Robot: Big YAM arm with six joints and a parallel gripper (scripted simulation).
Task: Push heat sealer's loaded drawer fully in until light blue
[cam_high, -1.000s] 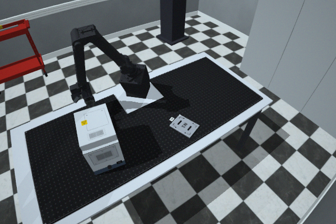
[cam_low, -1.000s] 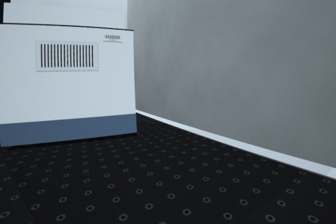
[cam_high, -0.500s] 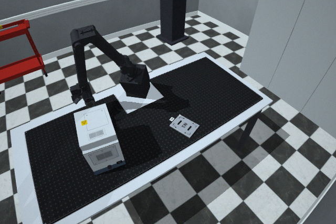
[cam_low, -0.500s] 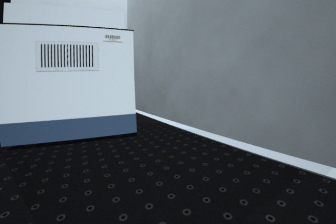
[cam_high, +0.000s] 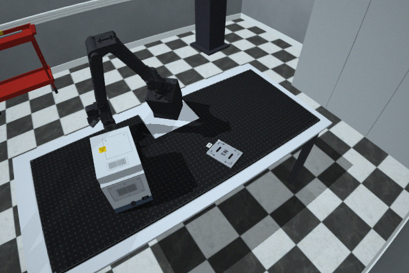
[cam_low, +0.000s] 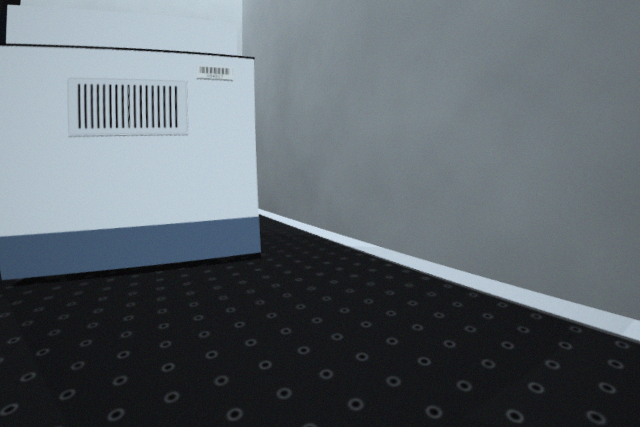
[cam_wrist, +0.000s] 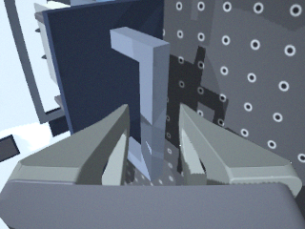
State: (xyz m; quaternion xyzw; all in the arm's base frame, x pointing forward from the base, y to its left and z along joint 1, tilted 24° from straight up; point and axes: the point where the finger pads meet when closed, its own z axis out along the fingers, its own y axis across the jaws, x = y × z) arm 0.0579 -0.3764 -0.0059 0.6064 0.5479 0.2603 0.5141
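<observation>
My gripper is now 10 cm short of the dark blue drawer, 3 cm to the left of it and 1 cm above it. From my hand the other things lie so: tiny tag: 41 cm to the left, 33 cm ahead, 9 cm below.
</observation>
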